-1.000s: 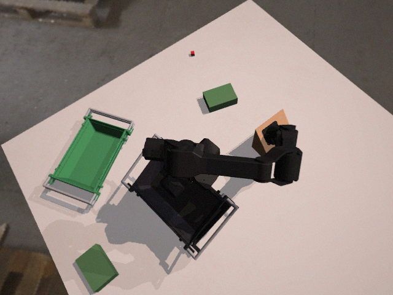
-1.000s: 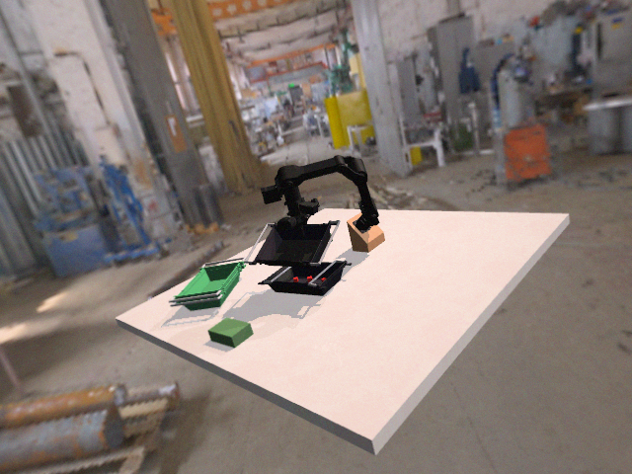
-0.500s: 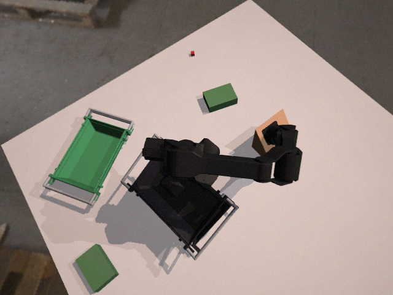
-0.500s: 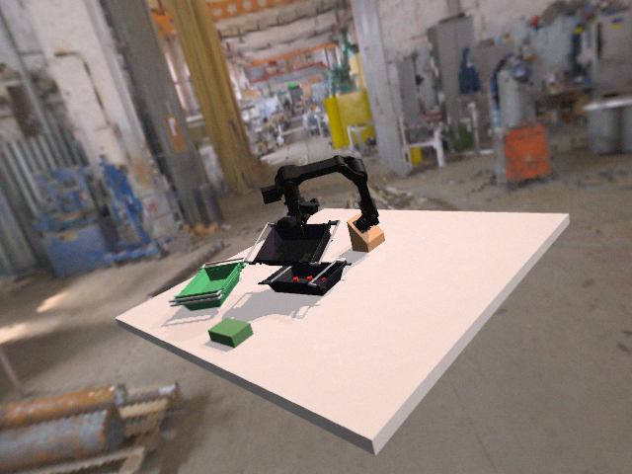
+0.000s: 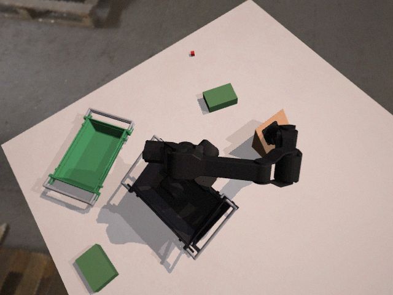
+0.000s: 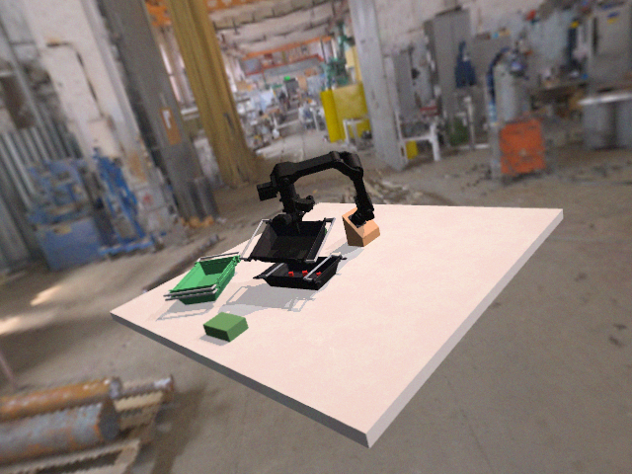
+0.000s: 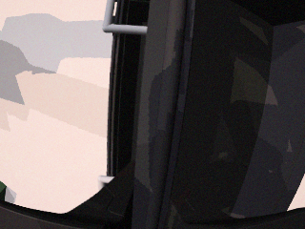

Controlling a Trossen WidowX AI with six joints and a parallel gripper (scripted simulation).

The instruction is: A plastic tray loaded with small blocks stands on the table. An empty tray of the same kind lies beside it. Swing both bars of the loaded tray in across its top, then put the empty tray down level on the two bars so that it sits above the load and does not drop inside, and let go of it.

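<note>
The black tray is 80 mm ahead of my gripper tip and 10 mm to the left of it.
</note>
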